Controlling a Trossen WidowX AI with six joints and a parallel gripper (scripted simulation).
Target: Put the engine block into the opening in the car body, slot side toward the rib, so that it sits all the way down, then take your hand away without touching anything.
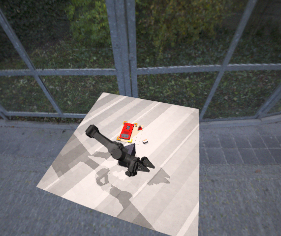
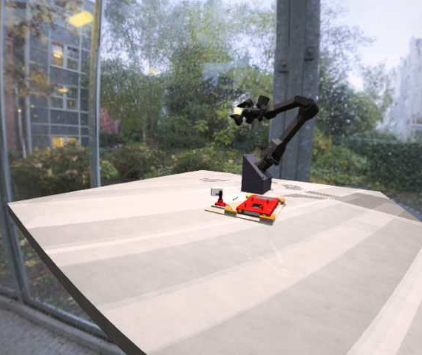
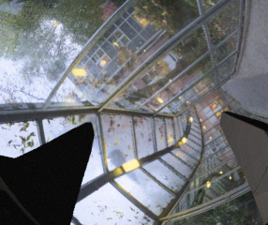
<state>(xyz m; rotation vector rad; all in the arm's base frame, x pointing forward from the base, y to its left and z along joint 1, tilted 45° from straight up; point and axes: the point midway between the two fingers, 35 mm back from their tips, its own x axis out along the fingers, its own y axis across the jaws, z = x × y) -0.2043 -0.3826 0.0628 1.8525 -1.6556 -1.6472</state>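
Right now the engine block is 420 mm ahead of my gripper tip, 130 mm to the left of it and 430 mm below it. Round my gripper tip: black peg 570 mm ahead, 230 mm to the left, 410 mm below.
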